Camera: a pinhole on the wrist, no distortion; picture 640 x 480 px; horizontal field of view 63.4 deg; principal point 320.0 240.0 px. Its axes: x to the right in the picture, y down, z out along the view. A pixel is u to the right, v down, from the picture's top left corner.
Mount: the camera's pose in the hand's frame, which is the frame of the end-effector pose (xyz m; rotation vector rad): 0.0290 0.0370 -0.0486 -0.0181 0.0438 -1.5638
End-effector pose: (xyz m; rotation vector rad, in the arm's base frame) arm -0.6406 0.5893 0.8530 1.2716 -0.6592 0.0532
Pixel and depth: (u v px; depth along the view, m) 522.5 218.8 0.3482
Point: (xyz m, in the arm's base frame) -0.7030 0.2806 0.8178
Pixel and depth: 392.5 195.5 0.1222
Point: -0.6598 0.5218 0.8899
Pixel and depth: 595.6 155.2 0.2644
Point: -0.6927 0.3636 0.7878
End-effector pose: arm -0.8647 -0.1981 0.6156 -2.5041 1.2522 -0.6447
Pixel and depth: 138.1 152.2 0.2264
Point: -0.8523 -0.2568 0.4116
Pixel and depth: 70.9 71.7 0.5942
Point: -0.8752 -0.2458 -0.0368
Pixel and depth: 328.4 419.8 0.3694
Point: -0.6342 -0.3394 0.3779
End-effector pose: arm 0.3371 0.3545 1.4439 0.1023 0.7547 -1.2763
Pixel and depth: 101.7 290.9 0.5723
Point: 0.8227 0.1077 1.6941
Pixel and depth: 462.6 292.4 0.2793
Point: 0.4070 0.1770 1.5932
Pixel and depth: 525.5 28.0 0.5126
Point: 0.3783 0.2099 1.9470
